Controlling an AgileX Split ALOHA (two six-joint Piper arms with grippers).
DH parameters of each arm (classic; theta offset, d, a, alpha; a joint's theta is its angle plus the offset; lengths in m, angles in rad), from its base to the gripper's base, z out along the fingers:
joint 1: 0 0.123 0 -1.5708
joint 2: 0.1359 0 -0.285 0
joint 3: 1.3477 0 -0.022 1.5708
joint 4: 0 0.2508 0 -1.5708
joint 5: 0 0 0.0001 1.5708
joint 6: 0 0.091 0 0
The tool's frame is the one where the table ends.
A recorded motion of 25 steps. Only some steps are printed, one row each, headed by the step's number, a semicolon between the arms.
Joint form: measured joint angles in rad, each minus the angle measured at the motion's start. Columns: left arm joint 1, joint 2, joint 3, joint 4, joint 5, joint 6; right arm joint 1, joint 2, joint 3, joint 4, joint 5, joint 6.
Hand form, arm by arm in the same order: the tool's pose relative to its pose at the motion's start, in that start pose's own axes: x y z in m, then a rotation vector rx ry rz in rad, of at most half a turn. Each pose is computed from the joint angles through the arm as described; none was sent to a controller.
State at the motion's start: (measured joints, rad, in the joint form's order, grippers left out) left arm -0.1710 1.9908 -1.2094 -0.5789 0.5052 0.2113; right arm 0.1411 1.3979 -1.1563 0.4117 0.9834 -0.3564
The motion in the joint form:
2: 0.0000 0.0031 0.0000 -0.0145 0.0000 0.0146; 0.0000 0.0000 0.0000 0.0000 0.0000 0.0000
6: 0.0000 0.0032 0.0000 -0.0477 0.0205 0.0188; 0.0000 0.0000 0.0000 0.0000 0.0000 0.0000
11: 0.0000 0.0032 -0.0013 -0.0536 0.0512 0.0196; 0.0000 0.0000 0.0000 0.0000 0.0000 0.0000
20: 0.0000 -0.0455 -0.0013 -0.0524 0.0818 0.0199; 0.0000 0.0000 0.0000 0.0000 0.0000 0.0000
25: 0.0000 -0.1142 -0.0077 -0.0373 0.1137 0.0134; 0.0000 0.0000 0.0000 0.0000 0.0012 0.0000
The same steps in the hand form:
2: 0.0002 -0.0002 0.0011 0.0059 0.0013 0.0011; 0.0000 0.0000 0.0000 0.0000 0.0000 0.0000
6: 0.0017 -0.0021 0.0011 0.0265 0.0178 -0.0236; 0.0000 0.0000 0.0000 0.0000 0.0000 0.0000
11: 0.0040 -0.0032 0.0008 0.0371 0.0457 -0.0272; 0.0000 0.0000 0.0000 0.0000 0.0000 0.0000
20: 0.0015 -0.0104 -0.0164 0.0582 0.0313 -0.0111; 0.0000 0.0000 0.0000 0.0000 0.0000 0.0000
25: -0.0030 -0.0200 -0.0419 0.0788 -0.0043 0.0184; 0.0001 0.0000 0.0000 -0.0004 0.0011 0.0000

